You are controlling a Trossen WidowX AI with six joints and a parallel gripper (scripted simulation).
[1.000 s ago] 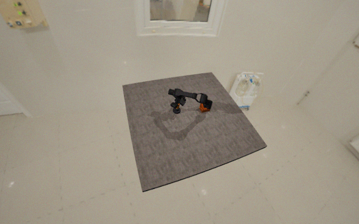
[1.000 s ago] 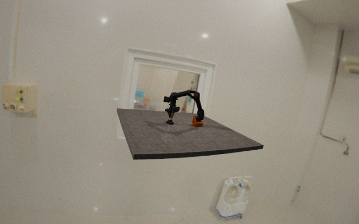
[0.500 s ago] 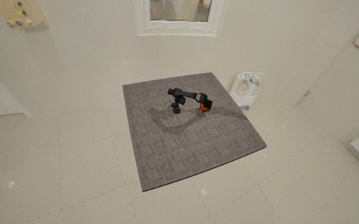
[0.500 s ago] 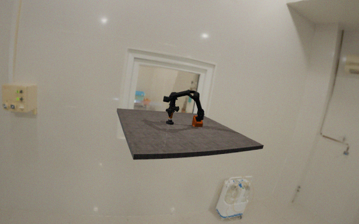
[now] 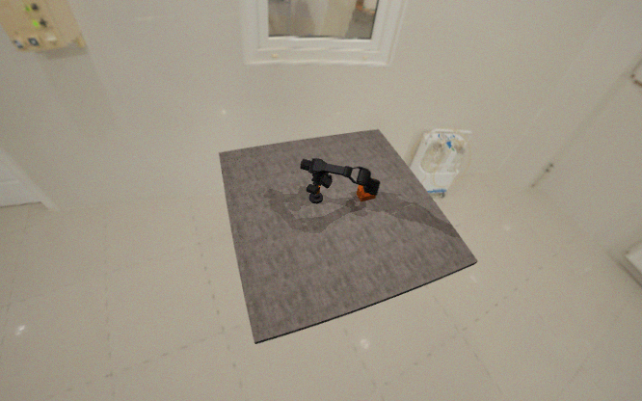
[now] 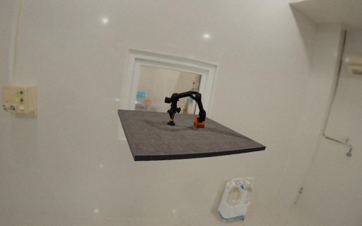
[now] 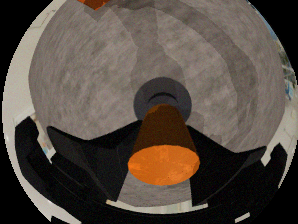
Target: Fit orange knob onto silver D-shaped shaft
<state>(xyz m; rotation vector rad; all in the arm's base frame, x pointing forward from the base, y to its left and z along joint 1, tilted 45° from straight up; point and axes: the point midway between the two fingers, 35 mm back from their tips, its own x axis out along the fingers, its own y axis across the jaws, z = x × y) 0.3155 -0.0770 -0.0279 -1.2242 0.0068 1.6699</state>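
The orange knob is 30 mm above my gripper tip. From my gripper tip the other things lie so: round pedestal 40 mm below.
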